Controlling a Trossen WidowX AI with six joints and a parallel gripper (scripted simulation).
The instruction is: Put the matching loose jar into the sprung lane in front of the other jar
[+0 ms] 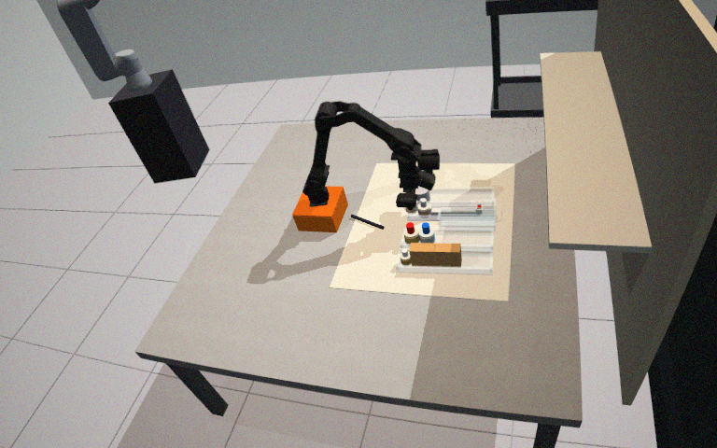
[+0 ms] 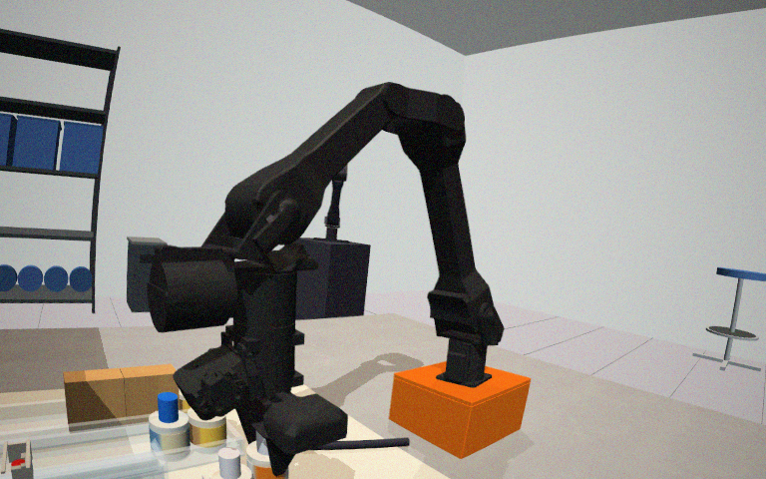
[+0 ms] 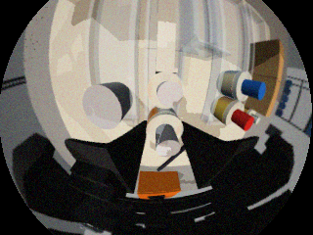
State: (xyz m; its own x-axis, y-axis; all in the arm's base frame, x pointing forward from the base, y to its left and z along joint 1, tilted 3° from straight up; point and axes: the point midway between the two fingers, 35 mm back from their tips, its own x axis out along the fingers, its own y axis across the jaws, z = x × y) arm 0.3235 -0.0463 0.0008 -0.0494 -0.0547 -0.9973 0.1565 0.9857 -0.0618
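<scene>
My gripper tip is 3 cm short of the grey-topped cylinder, 8 cm to the right of it and 2 cm above it. From my gripper tip the other things lie so: black rod 16 cm behind, 1 cm to the right, 4 cm below; then clear sprung lane 16 cm ahead, 5 cm to the right, 3 cm below; then small jar 2 cm behind, 22 cm to the right, 1 cm below.
</scene>
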